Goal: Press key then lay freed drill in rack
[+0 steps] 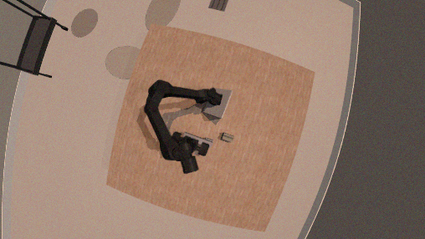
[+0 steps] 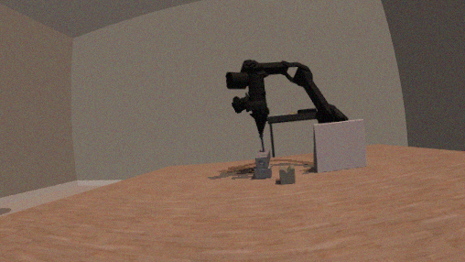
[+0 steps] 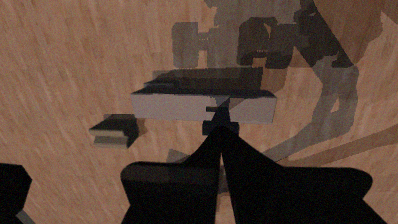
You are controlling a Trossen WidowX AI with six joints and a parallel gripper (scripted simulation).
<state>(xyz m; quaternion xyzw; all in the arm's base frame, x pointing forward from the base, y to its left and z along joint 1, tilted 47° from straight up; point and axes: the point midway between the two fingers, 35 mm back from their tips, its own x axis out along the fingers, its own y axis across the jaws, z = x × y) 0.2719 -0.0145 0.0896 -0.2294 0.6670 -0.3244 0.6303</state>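
The drill lies 8 cm below my gripper tip and 5 cm to the left of it. The rest, counted from my gripper tip: grey rack: 20 cm to the left, 12 cm below, 6 cm behind.
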